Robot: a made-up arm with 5 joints. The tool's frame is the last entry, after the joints.
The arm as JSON. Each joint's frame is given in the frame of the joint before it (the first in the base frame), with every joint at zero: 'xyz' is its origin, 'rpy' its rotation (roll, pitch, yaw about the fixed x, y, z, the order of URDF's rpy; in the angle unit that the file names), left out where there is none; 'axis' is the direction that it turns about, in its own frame. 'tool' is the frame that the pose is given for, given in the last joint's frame.
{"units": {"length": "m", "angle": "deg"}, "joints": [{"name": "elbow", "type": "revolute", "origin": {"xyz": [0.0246, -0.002, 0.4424]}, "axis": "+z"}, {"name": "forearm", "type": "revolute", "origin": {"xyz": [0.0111, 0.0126, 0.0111], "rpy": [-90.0, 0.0, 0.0]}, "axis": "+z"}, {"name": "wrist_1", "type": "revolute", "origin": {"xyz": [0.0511, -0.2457, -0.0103]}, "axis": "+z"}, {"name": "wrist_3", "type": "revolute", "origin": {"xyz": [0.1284, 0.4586, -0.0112]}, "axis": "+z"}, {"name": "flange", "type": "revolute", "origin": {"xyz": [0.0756, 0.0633, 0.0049], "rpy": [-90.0, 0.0, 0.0]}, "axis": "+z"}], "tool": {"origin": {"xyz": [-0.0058, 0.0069, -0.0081], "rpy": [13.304, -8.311, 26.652]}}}
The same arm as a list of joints. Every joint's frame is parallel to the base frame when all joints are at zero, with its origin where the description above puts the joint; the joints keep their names.
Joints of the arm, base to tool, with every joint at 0 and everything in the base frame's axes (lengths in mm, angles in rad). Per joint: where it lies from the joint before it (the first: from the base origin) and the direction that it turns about. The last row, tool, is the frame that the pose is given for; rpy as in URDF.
elbow: origin 24.6 -2.0 442.4 axis 0 0 1
forearm: origin 11.1 12.6 11.1 axis 0 1 0
wrist_1: origin 51.1 -10.3 245.7 axis 0 1 0
wrist_3: origin 128.4 -11.2 -458.6 axis 0 1 0
flange: origin 75.6 4.9 -63.3 axis 0 0 -1
tool: origin -5.8 -6.9 8.1 rpy -2.9094 0.1451 -0.4652

